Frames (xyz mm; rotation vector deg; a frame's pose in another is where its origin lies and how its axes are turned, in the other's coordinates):
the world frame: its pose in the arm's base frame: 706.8 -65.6 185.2 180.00 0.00 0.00
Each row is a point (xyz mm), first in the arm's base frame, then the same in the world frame.
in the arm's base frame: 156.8 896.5 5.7
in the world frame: -550.0 -962.1 179.5
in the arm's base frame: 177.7 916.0 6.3
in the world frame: -529.1 -981.6 178.9
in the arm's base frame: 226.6 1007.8 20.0
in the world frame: -480.2 -1073.4 165.2
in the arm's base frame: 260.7 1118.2 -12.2
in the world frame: -446.1 -1183.8 197.4
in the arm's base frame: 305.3 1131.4 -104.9
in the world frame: -401.5 -1197.0 290.1
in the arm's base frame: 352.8 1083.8 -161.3
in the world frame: -354.0 -1149.4 346.5
